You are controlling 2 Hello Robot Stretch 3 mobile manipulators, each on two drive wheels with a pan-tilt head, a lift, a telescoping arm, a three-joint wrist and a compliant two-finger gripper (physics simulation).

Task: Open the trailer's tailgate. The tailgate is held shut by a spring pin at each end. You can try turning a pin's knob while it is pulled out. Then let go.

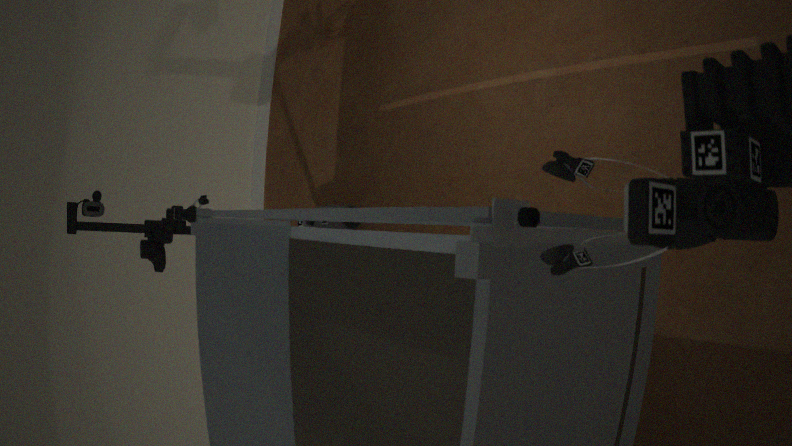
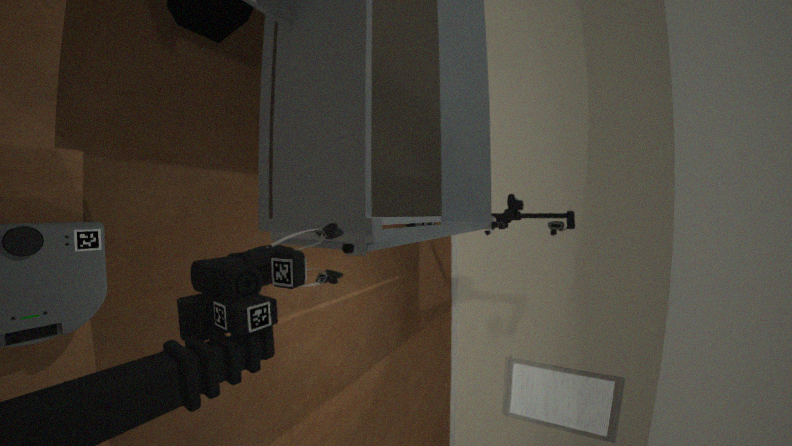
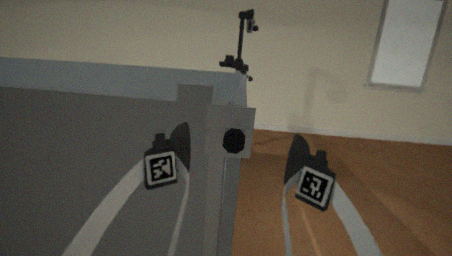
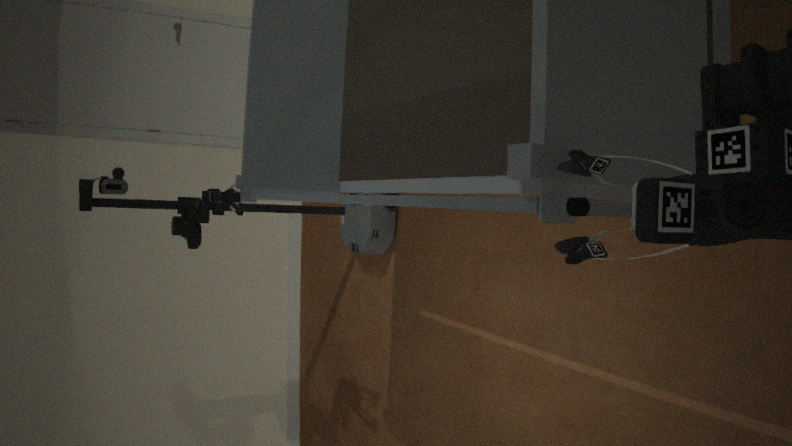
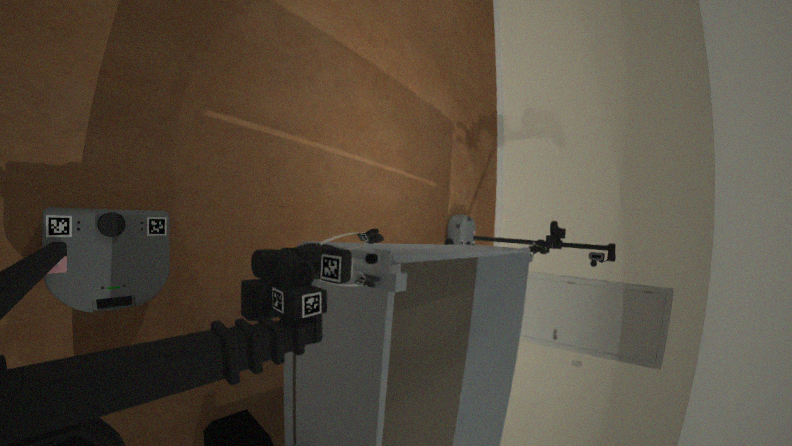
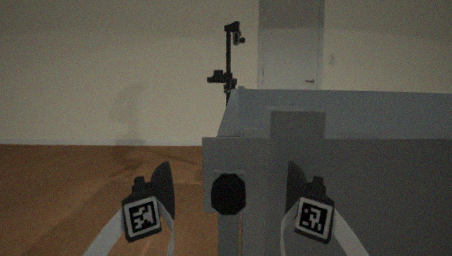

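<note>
The grey trailer has its tailgate upright across its end, seen nearly edge-on, with a narrow gap beside it. At one end is a black pin knob; r1's gripper is open around it, touching neither side. At the other end is a second black pin knob; r2's gripper is open, one finger on each side. How far either pin is pulled out I cannot tell.
Each robot stands at the opposite trailer side; r2's mast and r1's mast rise beyond the trailer. A black wheel is under the trailer. A wall with a door and a window lies beyond.
</note>
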